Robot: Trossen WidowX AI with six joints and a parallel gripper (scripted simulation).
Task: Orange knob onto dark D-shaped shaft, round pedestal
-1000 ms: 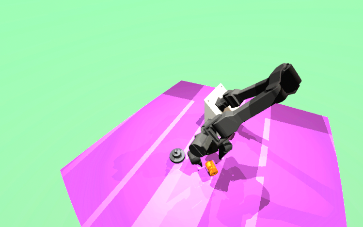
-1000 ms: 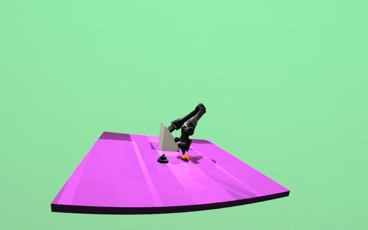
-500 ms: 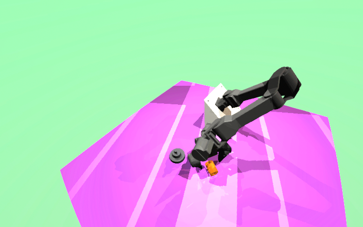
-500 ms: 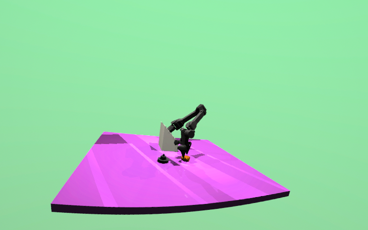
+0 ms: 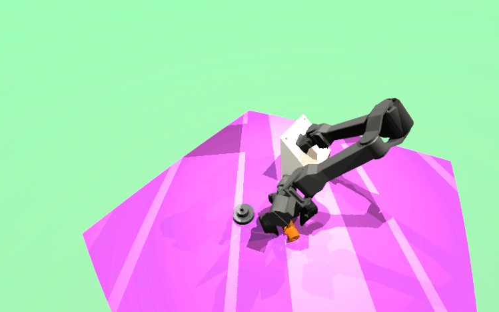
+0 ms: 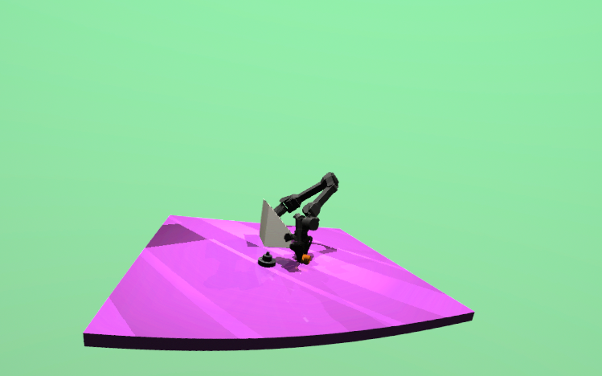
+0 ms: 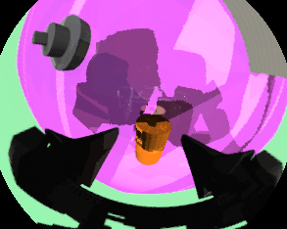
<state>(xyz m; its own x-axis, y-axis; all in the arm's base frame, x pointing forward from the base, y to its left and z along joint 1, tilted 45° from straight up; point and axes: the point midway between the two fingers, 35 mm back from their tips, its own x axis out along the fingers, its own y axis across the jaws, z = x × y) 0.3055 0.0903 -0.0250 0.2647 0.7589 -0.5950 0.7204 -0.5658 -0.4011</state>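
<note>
Now: gripper tip 1 cm to the right of the orange knob. The rest, counted from my gripper tip: round pedestal 19 cm to the right, 2 cm above, 1 cm ahead.
</note>
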